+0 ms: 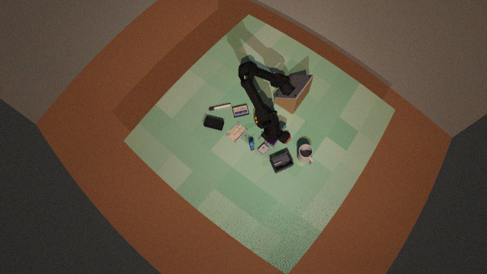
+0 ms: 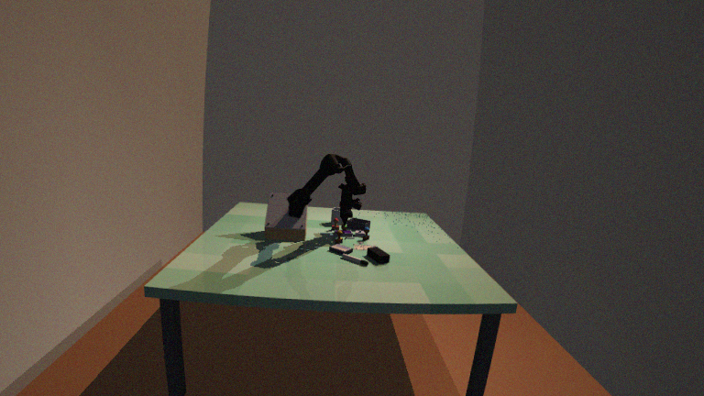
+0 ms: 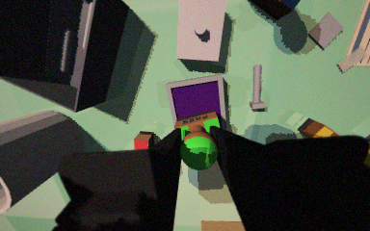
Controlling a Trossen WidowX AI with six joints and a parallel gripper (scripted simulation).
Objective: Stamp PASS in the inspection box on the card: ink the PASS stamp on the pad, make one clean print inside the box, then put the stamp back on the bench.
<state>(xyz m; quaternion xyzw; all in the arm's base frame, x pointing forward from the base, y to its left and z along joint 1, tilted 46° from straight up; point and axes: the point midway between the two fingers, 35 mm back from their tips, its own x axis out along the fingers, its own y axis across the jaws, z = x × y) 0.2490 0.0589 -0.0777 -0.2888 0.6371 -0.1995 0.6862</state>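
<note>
Right now my gripper tip is 50 mm above the ink pad. Also, from my gripper tip: green-knobbed stamp 10 mm below; then bolt 30 mm ahead, 70 mm to the right, 50 mm below; then red-knobbed stamp 50 mm behind, 60 mm to the left, 40 mm below.
</note>
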